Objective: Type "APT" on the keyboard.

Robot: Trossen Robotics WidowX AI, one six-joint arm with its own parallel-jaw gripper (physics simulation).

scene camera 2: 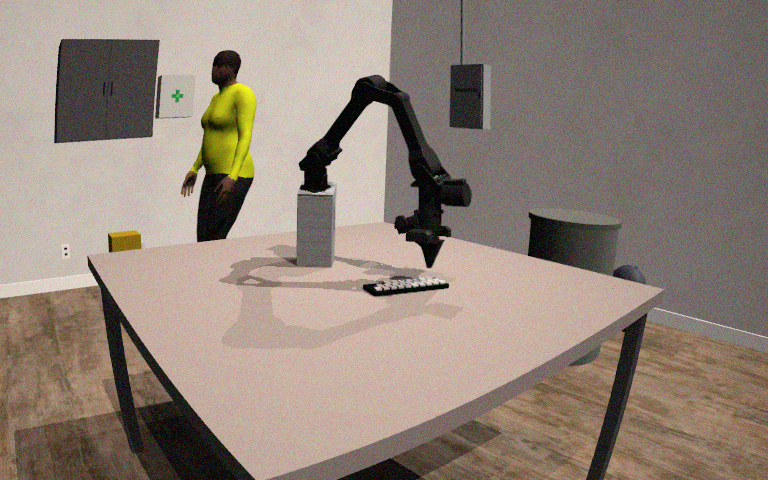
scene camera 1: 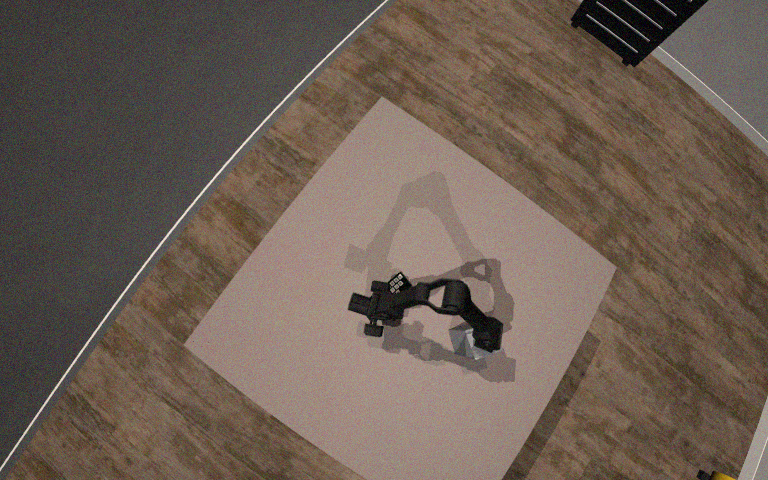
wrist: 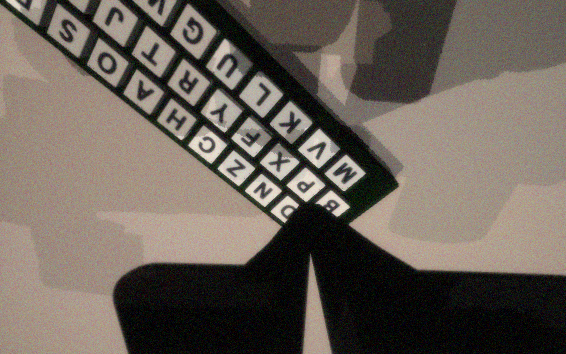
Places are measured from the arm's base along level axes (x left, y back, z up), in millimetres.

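Pixels of known places: gripper, fingertip midpoint: (scene camera 2: 429,268) (wrist: 308,213); arm's base, origin of the base link: (scene camera 2: 315,187) (scene camera 1: 485,340).
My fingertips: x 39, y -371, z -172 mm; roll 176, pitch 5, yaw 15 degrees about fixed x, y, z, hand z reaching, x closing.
Ahead of a thing's pixels: the offset from my fingertips to its top centre. Level surfaces: height alone.
The black keyboard @[dx -59, dy +24, dz -31 mm] (scene camera 1: 398,283) (scene camera 2: 405,286) (wrist: 376,179) with white keys lies on the table, partly hidden by the arm in scene camera 1. In the wrist view its letters appear upside down, running diagonally: the A key @[dx -94, dy +19, dz -31 mm] (wrist: 144,92) and the T key @[dx -90, dy +39, dz -31 mm] (wrist: 151,53) at the upper left, the P key @[dx -1, dy -3, dz -31 mm] (wrist: 305,185) near the fingertips. My gripper (scene camera 2: 431,266) (wrist: 308,213) is shut and empty, pointing down. Its tips hang a little above the keyboard's end, with a gap visible in scene camera 2. In the wrist view they cover parts of the D key @[dx -5, dy -23, dz -31 mm] (wrist: 286,210) and the B key @[dx +17, dy -11, dz -31 mm] (wrist: 330,205).
The arm's base stands on a grey block (scene camera 2: 316,229) on the table @[dz -47 mm] (scene camera 1: 283,271) (scene camera 2: 368,390). A person in a yellow top (scene camera 2: 229,130) stands behind the table. A dark green bin (scene camera 2: 572,240) stands beyond its right side. Arm shadows fall across the table and keyboard.
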